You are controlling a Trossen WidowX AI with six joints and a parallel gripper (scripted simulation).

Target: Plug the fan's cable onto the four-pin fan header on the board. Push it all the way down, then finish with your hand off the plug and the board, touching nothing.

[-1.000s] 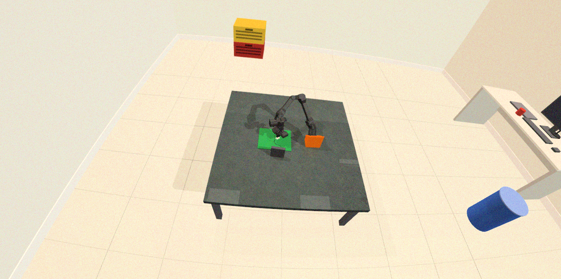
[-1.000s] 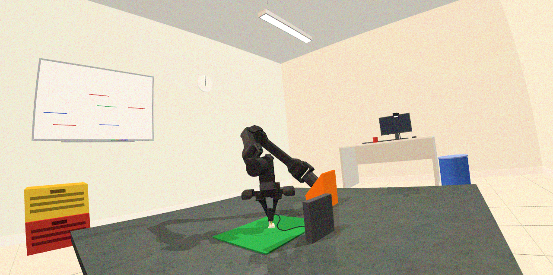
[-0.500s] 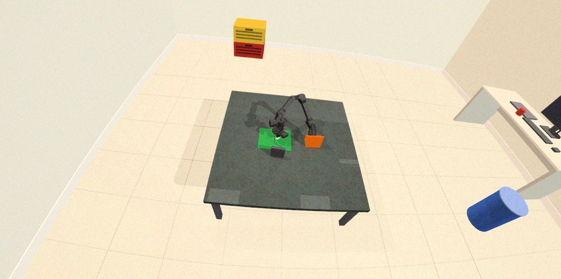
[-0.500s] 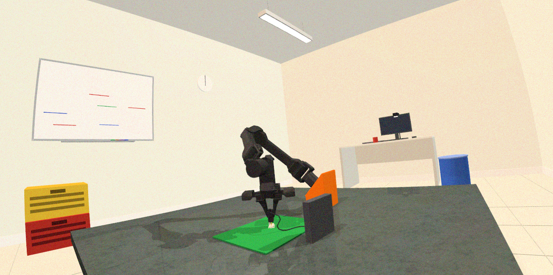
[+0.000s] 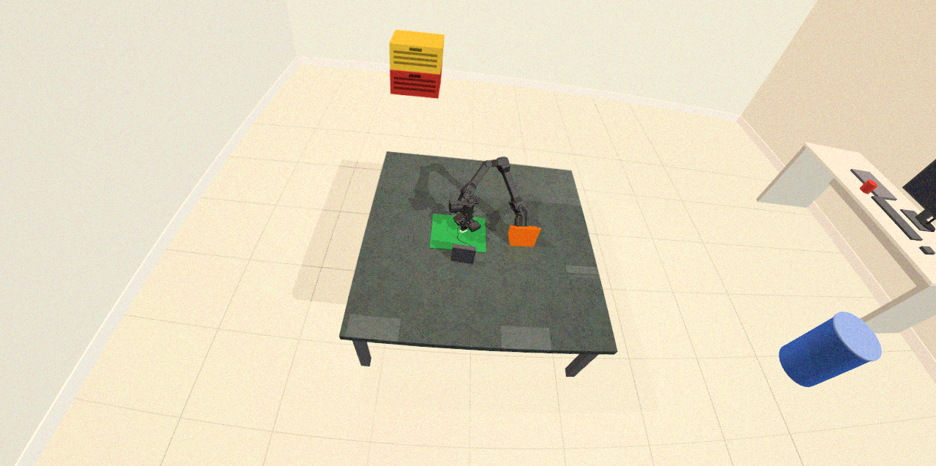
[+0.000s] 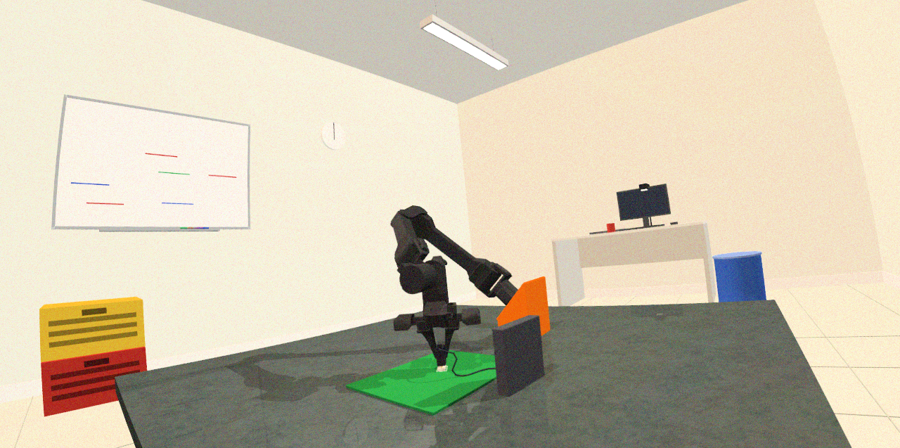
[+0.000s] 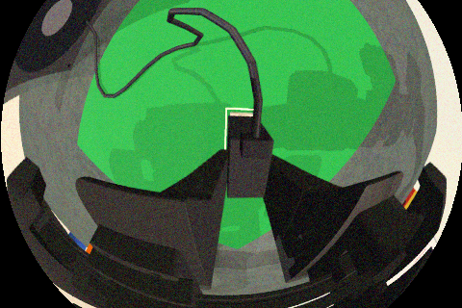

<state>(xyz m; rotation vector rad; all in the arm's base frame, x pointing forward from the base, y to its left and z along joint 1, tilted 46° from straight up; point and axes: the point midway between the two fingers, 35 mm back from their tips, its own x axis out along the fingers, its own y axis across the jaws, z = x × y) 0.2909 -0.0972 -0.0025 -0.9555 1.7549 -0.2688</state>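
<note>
My gripper tip is now 10 mm short of the fan cable plug and 10 mm below it. Round my gripper tip: dark square fan (40 mm ahead, 190 mm to the left, 30 mm above); then green board (30 mm ahead, 10 mm to the left, 40 mm below); then white four-pin header (10 mm ahead, 30 mm below).
</note>
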